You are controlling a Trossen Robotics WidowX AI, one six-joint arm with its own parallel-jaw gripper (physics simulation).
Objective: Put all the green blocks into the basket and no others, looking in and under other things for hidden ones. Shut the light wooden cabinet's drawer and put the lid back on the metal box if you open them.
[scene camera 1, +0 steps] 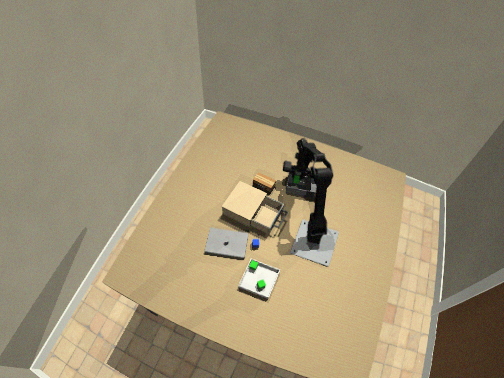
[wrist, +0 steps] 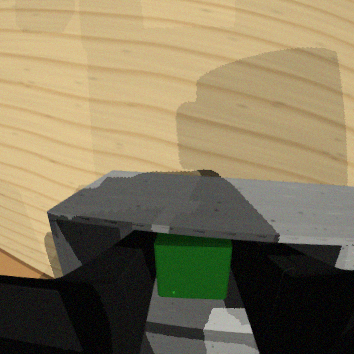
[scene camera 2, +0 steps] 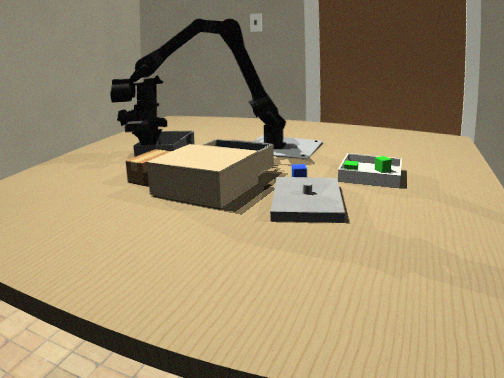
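Note:
My gripper (scene camera 1: 297, 183) (scene camera 2: 146, 142) (wrist: 191, 224) points down into the open metal box (scene camera 1: 300, 193) (scene camera 2: 188, 142) (wrist: 305, 207). Its fingers are shut on a green block (wrist: 193, 270), with one finger against each side. Two more green blocks (scene camera 1: 253, 265) (scene camera 1: 261, 284) (scene camera 2: 351, 164) (scene camera 2: 383, 164) lie in the white basket (scene camera 1: 270, 278) (scene camera 2: 370, 178). The metal box's lid (scene camera 1: 217, 242) (scene camera 2: 297, 202) lies flat on the table. The light wooden cabinet (scene camera 1: 245, 200) (scene camera 2: 195, 159) has its drawer (scene camera 1: 266, 215) pulled out; no block shows in it.
A blue block (scene camera 1: 255, 244) (scene camera 2: 299, 170) stands between the lid and the basket. A brown wooden block (scene camera 1: 264, 182) (scene camera 2: 137, 171) lies beside the cabinet, close to the metal box. The arm's base plate (scene camera 1: 326, 252) (scene camera 2: 306, 146) is right of the drawer in scene camera 1.

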